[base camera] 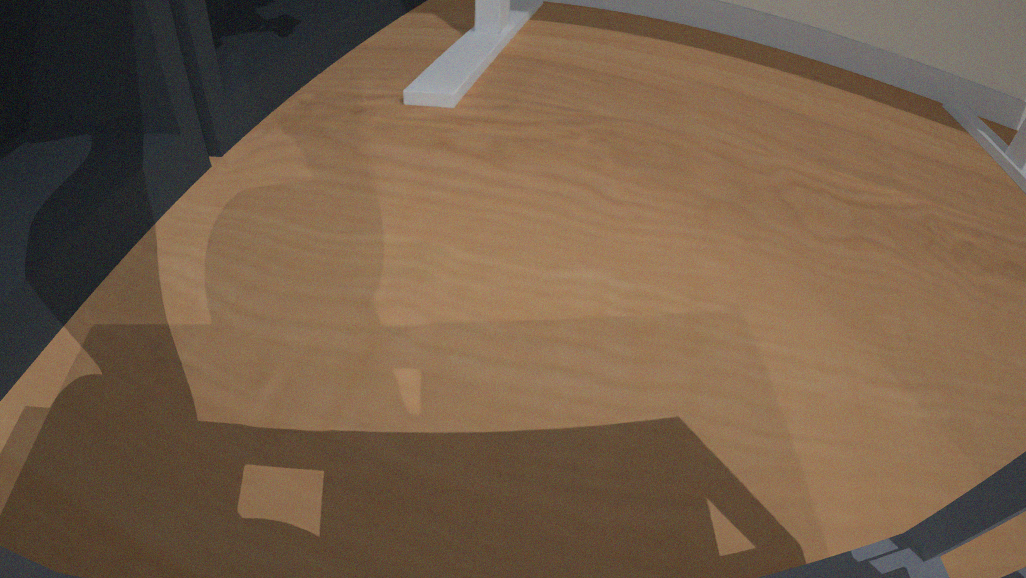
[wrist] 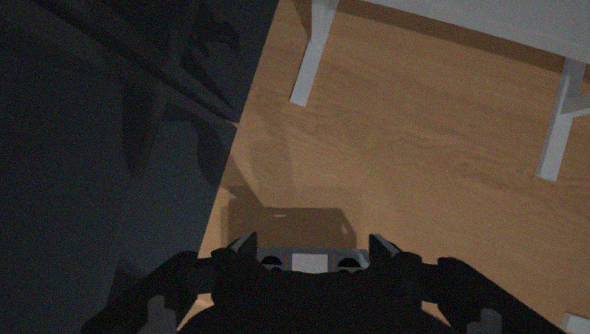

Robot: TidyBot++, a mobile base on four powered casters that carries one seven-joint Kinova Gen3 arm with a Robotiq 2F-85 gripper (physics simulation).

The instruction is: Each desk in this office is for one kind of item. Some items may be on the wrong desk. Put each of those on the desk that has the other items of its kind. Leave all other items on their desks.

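Frame: origin at the arm's base, x ahead, y left, z up, level; centimetres.
Where they show: gripper, between the fingertips: (wrist: 311, 246).
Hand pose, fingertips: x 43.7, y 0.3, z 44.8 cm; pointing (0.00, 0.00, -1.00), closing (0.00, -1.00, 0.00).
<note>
Each offset is from my fingertips to the centre of the thing. "pt": to the spot under its first point. Level surfaces: height alone.
My gripper (wrist: 311, 246) is open and empty at the bottom of the wrist view, pointing down over the wooden floor and the front of my own base. Part of a grey-white desk top (wrist: 480, 22) shows at the upper right of the wrist view, ahead of the gripper and apart from it. No items show on that part. The rest of the desk top is out of view. In the base camera view the gripper does not show. None of the items that the task names shows in either view.
The desk's left foot @[pt dz -82.0, dx +44.5, dy +4.0 cm] (base camera: 441, 80) (wrist: 306, 75) and right foot (base camera: 985, 136) (wrist: 555, 147) stand on the wooden floor @[dz -84.4 cm] (base camera: 574, 236) (wrist: 425, 200). A dark surface (base camera: 71, 179) (wrist: 75, 175) borders the floor at left. A pale piece @[pt dz -82.0, dx -65.1, dy -126.2 cm] (wrist: 576, 322) shows at the lower right.
</note>
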